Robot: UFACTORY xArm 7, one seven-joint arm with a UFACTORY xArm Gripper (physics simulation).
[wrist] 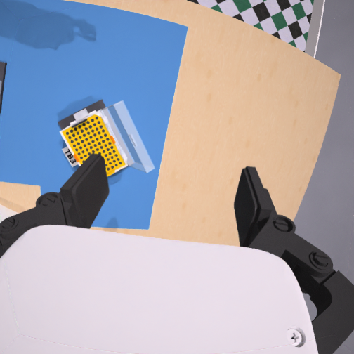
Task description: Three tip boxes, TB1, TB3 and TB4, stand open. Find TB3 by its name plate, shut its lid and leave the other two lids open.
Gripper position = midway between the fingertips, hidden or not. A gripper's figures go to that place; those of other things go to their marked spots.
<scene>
My gripper (pixel 170 179): 13 cm from the lens. A blue mat (pixel 63 63) is 49 cm from the lens.
</scene>
